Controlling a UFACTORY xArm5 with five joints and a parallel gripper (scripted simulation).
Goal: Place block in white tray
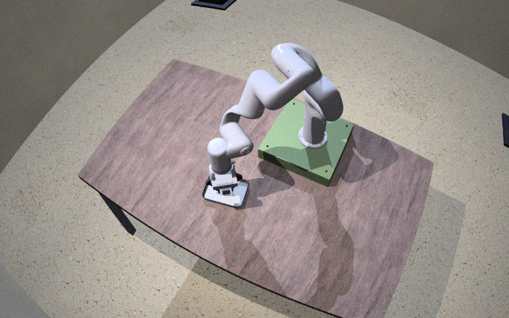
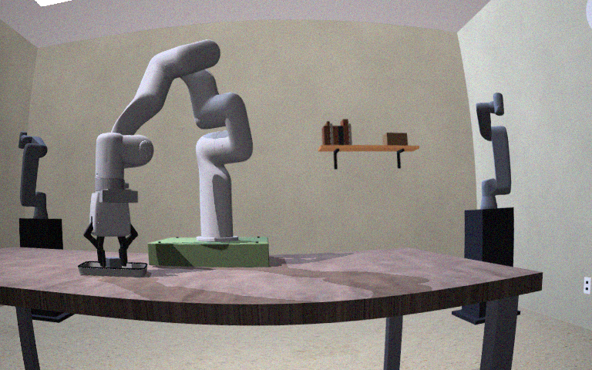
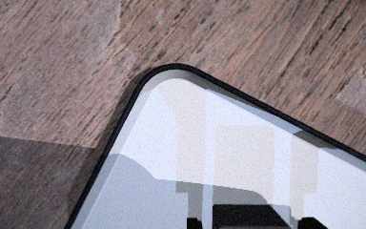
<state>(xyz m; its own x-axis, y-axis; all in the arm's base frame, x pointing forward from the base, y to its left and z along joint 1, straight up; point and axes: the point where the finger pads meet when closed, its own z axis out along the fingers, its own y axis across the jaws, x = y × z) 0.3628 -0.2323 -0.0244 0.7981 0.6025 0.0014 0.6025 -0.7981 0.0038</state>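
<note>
My hand is 2 cm above the grey block. Round my hand: white tray (2 cm below).
</note>
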